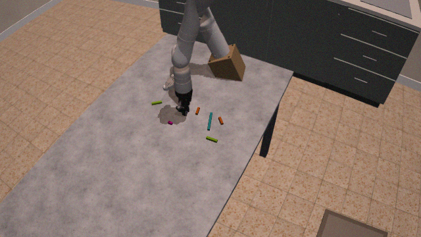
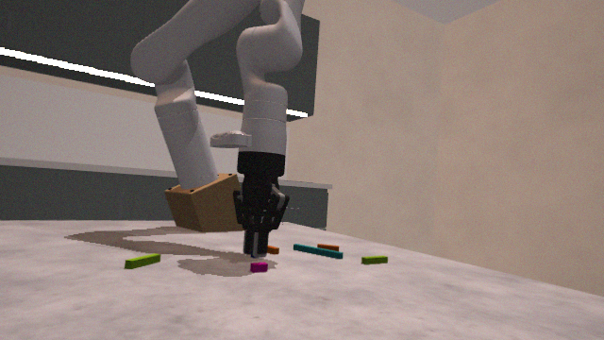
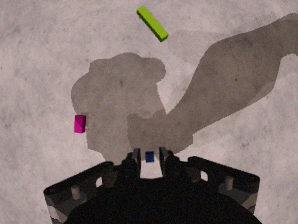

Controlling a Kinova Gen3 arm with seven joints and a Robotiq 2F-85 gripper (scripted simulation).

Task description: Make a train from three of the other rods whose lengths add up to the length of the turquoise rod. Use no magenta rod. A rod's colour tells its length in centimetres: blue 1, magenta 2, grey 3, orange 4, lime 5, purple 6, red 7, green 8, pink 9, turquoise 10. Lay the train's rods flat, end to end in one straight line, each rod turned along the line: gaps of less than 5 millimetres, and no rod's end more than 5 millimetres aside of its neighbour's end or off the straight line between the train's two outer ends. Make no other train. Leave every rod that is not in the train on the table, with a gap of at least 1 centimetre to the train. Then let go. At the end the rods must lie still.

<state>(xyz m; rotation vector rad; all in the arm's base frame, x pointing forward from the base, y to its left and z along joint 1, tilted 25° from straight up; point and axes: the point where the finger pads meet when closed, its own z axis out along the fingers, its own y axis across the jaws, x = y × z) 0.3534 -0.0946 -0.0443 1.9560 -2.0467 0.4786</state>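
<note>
Right now the blue rod is 20 mm below my hand. Also, from my hand: turquoise rod 20 mm ahead, 120 mm to the left, 20 mm below; magenta rod 80 mm ahead, 50 mm to the right, 20 mm below.
</note>
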